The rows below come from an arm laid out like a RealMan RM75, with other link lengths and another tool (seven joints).
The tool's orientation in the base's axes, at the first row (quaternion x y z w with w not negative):
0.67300 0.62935 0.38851 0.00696
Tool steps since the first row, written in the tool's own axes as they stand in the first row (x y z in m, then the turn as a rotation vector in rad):
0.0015 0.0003 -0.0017 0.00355 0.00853 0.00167
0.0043 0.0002 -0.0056 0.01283 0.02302 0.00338
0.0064 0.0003 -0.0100 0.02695 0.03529 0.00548
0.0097 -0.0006 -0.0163 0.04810 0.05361 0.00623
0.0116 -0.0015 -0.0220 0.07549 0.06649 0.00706
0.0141 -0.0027 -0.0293 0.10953 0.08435 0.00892
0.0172 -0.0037 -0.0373 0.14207 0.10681 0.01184
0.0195 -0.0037 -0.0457 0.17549 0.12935 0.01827
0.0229 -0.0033 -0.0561 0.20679 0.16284 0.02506
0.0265 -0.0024 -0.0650 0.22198 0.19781 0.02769
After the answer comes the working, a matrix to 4 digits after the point.
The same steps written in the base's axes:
-0.0008 0.0004 0.0021 0.00773 0.00206 0.00491
-0.0032 0.0009 0.0062 0.01997 0.00778 0.01571
-0.0057 0.0006 0.0104 0.03008 0.01827 0.02762
-0.0101 0.0006 0.0161 0.04391 0.03286 0.04710
-0.0141 -0.0004 0.0206 0.05262 0.05393 0.06702
-0.0192 -0.0015 0.0264 0.06544 0.08013 0.09213
-0.0246 -0.0025 0.0330 0.08284 0.10461 0.11802
-0.0292 -0.0045 0.0401 0.10208 0.13150 0.14195
-0.0348 -0.0067 0.0493 0.13094 0.15448 0.16999
-0.0391 -0.0081 0.0578 0.16034 0.16143 0.19339

The tool's axes in the first row as the columns of a matrix, in the base's axes (rounded; the answer above uses it unrounded):
-0.0940 0.8417 0.5317
0.8525 -0.2077 0.4796
0.5142 0.4984 -0.6980

